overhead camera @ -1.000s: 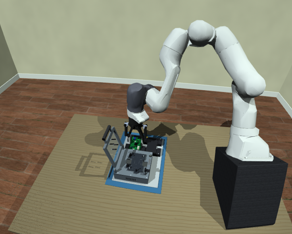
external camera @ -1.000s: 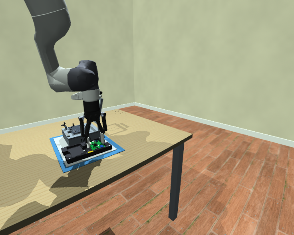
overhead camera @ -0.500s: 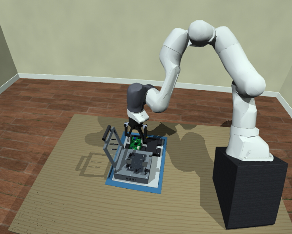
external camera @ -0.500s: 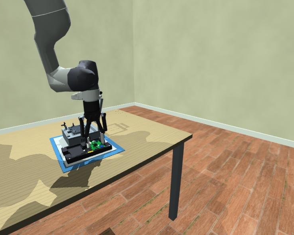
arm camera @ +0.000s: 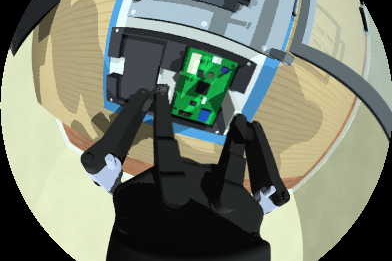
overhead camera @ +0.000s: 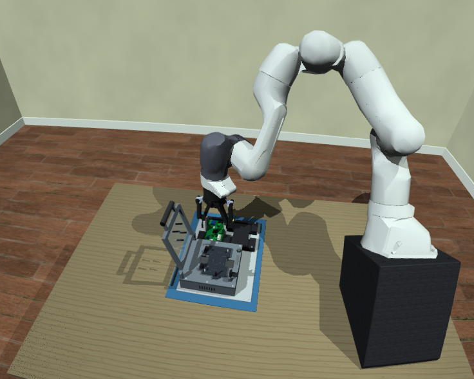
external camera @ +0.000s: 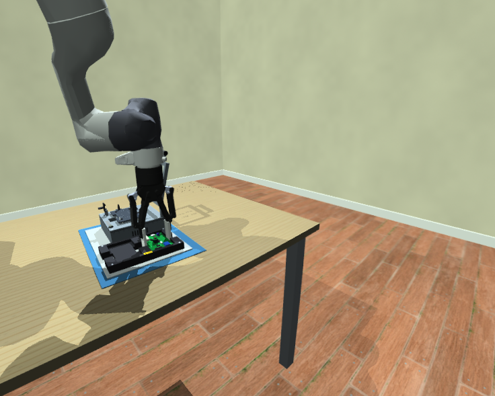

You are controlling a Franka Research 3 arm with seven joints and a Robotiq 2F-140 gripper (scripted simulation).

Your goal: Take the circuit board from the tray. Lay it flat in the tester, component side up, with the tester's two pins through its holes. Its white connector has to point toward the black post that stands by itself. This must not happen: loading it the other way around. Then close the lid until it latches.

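Right now my hand is 7 cm short of the lid, 18 cm to the right of it and 14 cm below it. Round my hand: green circuit board: 2 cm below.
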